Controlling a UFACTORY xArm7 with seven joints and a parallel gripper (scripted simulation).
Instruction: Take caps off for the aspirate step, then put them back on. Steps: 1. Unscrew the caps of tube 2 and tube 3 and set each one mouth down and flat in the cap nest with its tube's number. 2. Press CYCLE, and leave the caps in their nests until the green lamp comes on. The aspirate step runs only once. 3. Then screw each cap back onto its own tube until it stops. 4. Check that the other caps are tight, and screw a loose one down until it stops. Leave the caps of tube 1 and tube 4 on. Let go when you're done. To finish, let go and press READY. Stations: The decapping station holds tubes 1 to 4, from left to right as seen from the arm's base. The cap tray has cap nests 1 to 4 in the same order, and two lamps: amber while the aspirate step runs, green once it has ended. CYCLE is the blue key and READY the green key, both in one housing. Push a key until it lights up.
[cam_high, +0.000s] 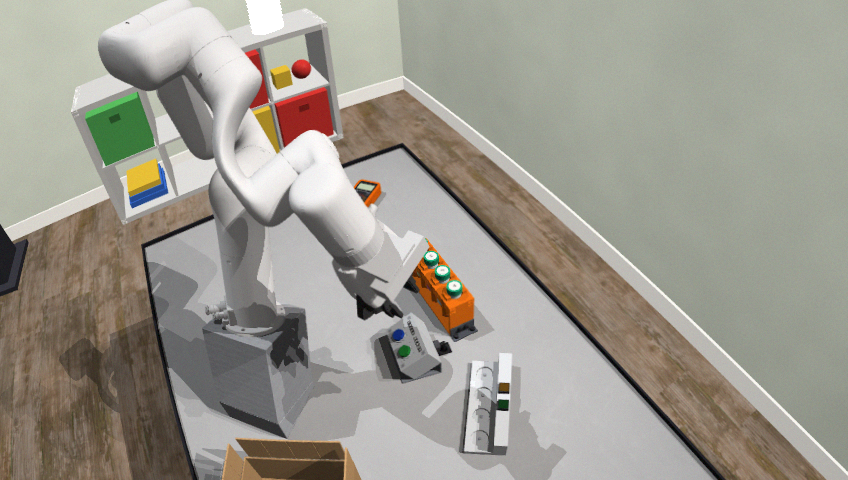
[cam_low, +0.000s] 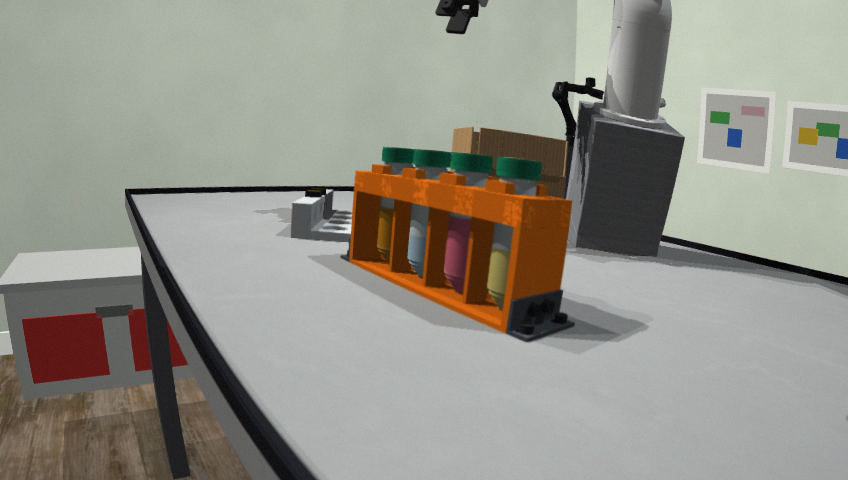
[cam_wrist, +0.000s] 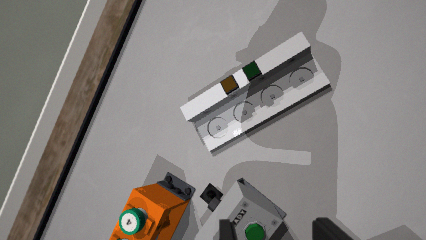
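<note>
Now: hand 170 mm short of the tube 3 threaded neck, 210 mm to the right of it and 230 mm above it. Round my hand: key housing (40 mm ahead, 110 mm to the left, 290 mm below); green ready key (20 mm ahead, 90 mm to the left, 280 mm below); blue cycle key (30 mm ahead, 140 mm to the left, 280 mm below).
</note>
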